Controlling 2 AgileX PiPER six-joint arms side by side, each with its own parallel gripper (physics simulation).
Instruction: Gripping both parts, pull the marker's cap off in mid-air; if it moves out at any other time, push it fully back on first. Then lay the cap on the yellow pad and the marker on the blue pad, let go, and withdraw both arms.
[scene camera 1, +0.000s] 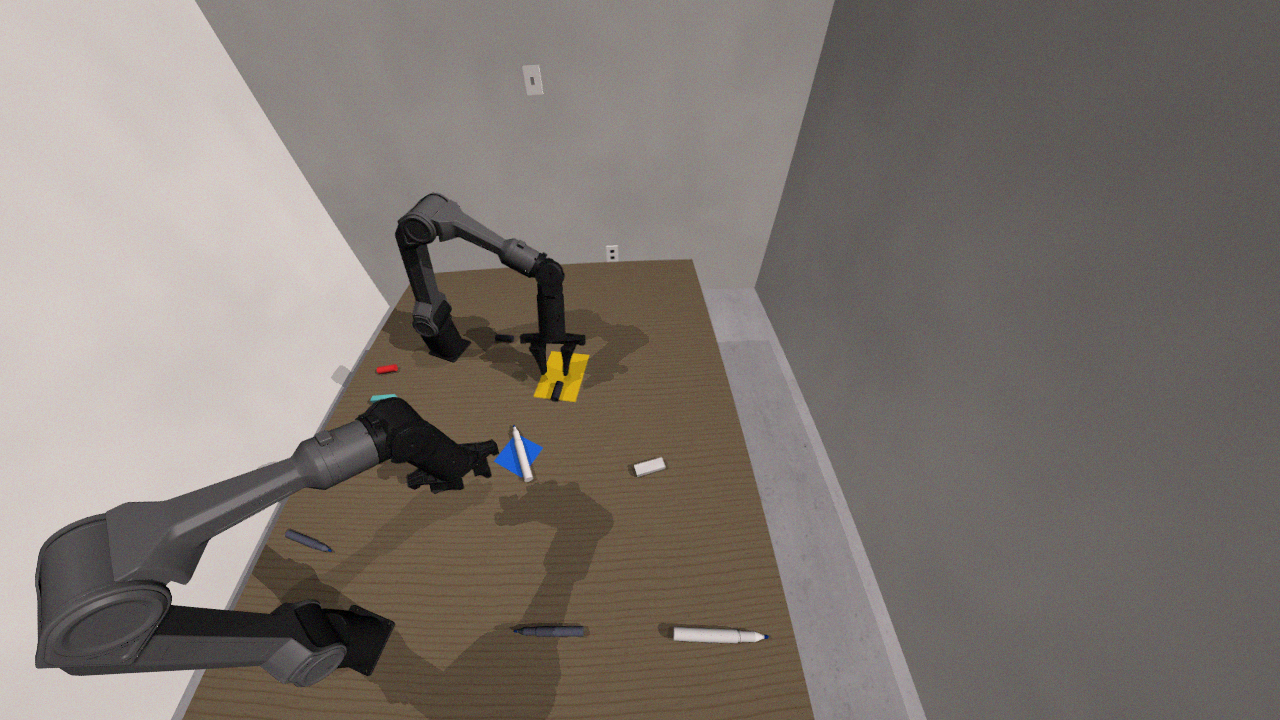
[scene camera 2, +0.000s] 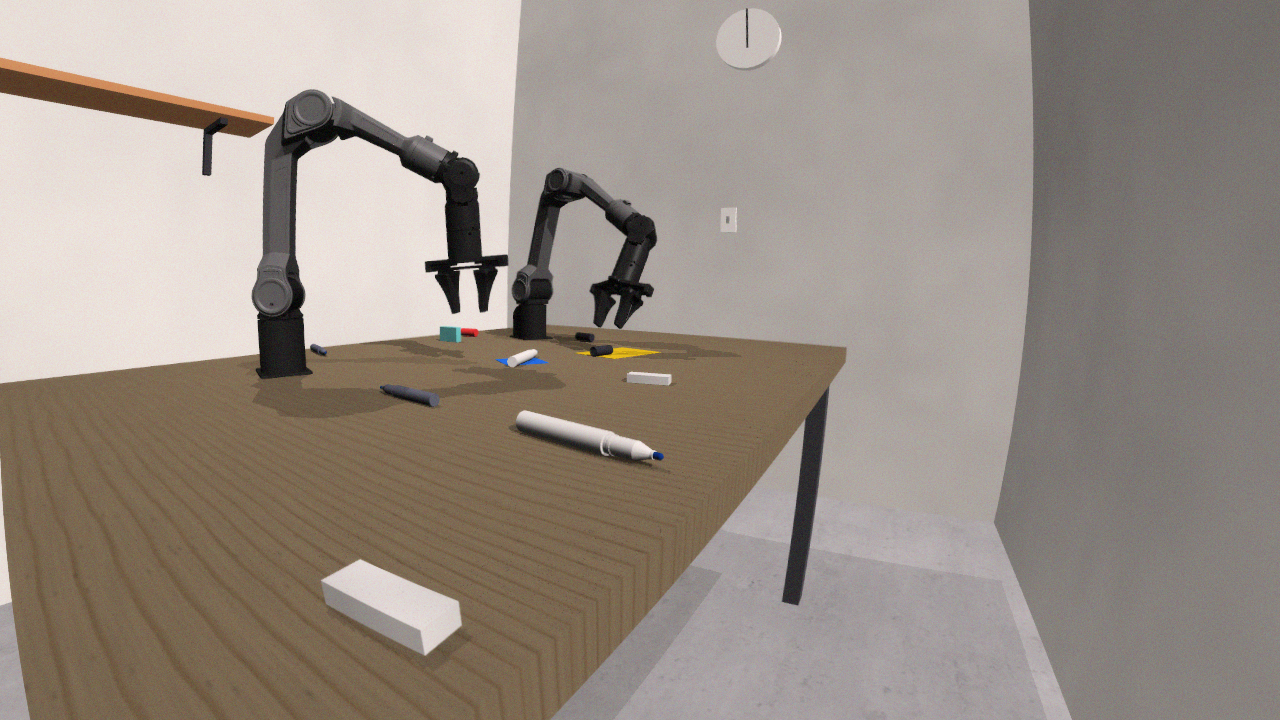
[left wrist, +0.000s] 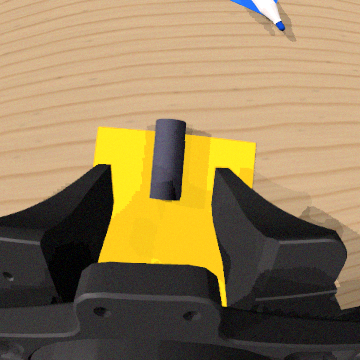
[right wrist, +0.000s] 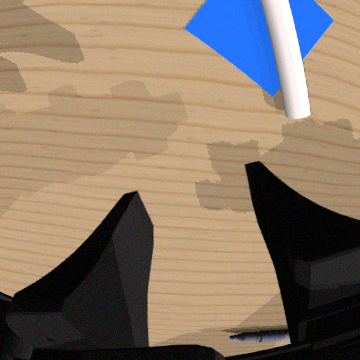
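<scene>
The dark cap (scene camera 1: 556, 390) (scene camera 2: 601, 350) (left wrist: 168, 155) lies on the yellow pad (scene camera 1: 577, 369) (scene camera 2: 631, 352) (left wrist: 125, 150), one end reaching slightly past its edge. My left gripper (scene camera 1: 554, 372) (scene camera 2: 609, 325) (left wrist: 162, 184) is open above the pad, with the cap below and apart from the fingers. The uncapped white marker (scene camera 1: 522, 456) (scene camera 2: 522, 357) (left wrist: 268, 10) (right wrist: 289, 60) lies across the blue pad (scene camera 1: 533, 448) (scene camera 2: 538, 362) (right wrist: 230, 30), its ends past the edges and its blue tip showing. My right gripper (scene camera 2: 469, 311) (right wrist: 195, 196) is open and empty, raised beside the blue pad.
Another black cylinder (scene camera 1: 503, 338) (scene camera 2: 584, 336) lies near the left arm's base. A white block (scene camera 1: 648, 466) (scene camera 2: 648, 378), red cylinder (scene camera 1: 386, 368), teal block (scene camera 1: 383, 397) (scene camera 2: 450, 334), two dark pens (scene camera 1: 308, 540) (scene camera 1: 550, 631) and another white marker (scene camera 1: 716, 634) (scene camera 2: 581, 436) lie on the table.
</scene>
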